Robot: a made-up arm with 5 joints.
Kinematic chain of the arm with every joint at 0, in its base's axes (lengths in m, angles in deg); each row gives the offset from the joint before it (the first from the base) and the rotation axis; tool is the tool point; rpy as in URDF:
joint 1: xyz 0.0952 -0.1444 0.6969 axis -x
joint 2: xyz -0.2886 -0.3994 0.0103 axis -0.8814 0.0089 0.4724
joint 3: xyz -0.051 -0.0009 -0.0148 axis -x
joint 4: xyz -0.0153 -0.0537 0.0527 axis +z
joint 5: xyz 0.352 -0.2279 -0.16 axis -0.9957 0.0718 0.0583
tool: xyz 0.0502 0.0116 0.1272 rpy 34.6 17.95 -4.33
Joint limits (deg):
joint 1: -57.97..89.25
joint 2: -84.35..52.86
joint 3: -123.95..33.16
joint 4: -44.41..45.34
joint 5: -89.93..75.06
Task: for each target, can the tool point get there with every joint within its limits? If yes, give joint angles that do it. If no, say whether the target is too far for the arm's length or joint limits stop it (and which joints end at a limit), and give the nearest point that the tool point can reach.
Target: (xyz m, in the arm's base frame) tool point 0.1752 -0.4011 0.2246
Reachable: yes | joints -43.95 -25.82 -59.98 19.11 -9.57
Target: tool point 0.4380 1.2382 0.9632
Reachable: no: too far | nearest point 0.0408 0.3535 1.1902 | short by 0.996 m
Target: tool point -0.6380 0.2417 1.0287
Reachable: no: joint limits stop it (at a limit: joint 1, joint 2, joint 3, joint 4) | nearest point -0.0582 0.3723 1.1724 | short by 0.611 m
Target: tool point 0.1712 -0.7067 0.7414
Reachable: yes | joints 6.12 5.51 -10.92 7.09 18.30
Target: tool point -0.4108 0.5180 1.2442
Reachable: no: joint limits stop it (at a limit: joint 1, joint 3, joint 4) | nearest point -0.0727 0.3929 1.2607 | short by 0.361 m
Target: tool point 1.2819 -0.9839 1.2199
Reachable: no: too far | nearest point 0.2775 -0.6993 1.0426 | short by 1.059 m
